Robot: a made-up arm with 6 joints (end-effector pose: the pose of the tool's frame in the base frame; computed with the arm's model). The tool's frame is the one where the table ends. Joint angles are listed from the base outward.
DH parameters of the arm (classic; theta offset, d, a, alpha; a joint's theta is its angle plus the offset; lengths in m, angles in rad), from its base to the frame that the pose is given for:
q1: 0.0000 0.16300 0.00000 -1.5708
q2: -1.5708 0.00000 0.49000 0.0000
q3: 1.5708 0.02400 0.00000 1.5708
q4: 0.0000 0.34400 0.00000 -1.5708
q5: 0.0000 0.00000 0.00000 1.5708
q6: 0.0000 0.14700 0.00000 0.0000
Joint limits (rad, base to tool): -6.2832..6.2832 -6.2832..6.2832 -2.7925..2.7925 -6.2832..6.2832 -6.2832..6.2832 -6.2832..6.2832
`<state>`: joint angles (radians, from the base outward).
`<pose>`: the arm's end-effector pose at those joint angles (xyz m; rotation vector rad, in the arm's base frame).
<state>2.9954 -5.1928 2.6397 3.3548 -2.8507 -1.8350</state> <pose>-0.2892 0.0093 0.2433 0.3455 -0.1577 -2.1557</pose>
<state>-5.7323 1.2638 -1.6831 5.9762 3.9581 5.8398</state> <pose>0.2046 0.1918 0.4918 0.9857 -2.5472 -0.2180</pose>
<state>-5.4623 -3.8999 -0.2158 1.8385 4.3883 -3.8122</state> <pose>0.4639 0.3361 -0.3902 1.4386 -1.2362 1.6548</pose>
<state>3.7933 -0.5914 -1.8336 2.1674 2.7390 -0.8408</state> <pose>0.3503 0.1771 0.3911 0.5701 -0.8487 0.8389</pose>
